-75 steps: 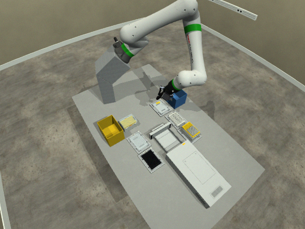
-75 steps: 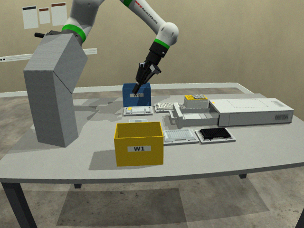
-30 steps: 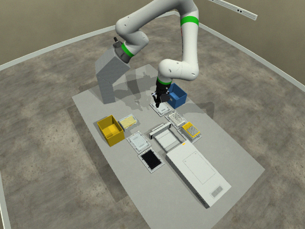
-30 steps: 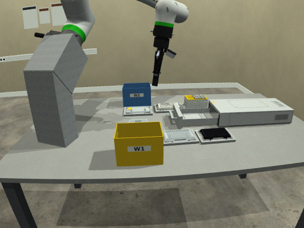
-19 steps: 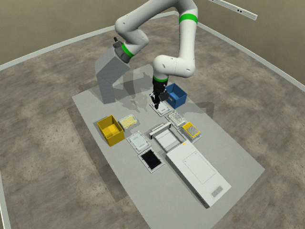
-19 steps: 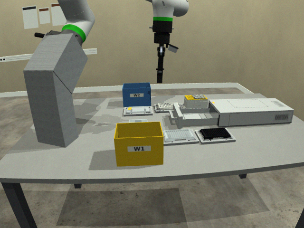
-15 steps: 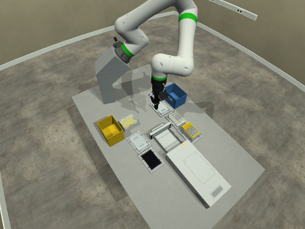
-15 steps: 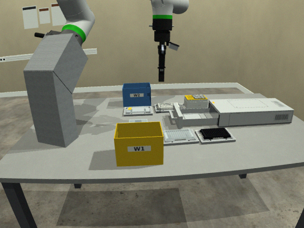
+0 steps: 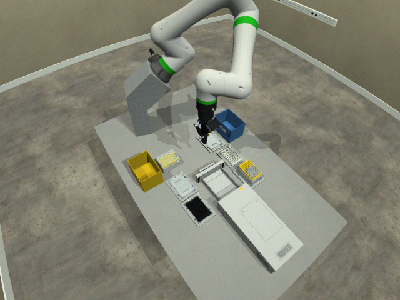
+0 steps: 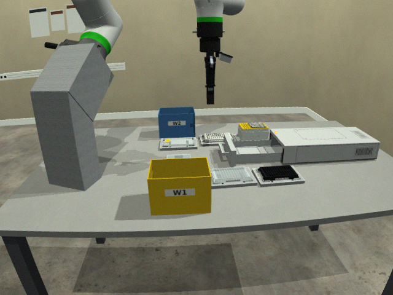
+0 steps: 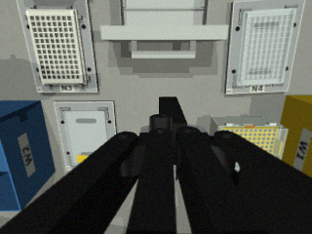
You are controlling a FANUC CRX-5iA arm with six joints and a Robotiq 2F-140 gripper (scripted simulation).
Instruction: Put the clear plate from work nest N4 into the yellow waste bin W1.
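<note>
My gripper is now 8 cm short of the clear plate, 18 cm to the left of it and 24 cm above it. The rest, counted from my hand: lidded plate: 15 cm behind, 14 cm to the left, 24 cm below; nest N4: 8 cm ahead, 18 cm to the right, 25 cm below; white plate: 3 cm ahead, 20 cm to the left, 24 cm below.
</note>
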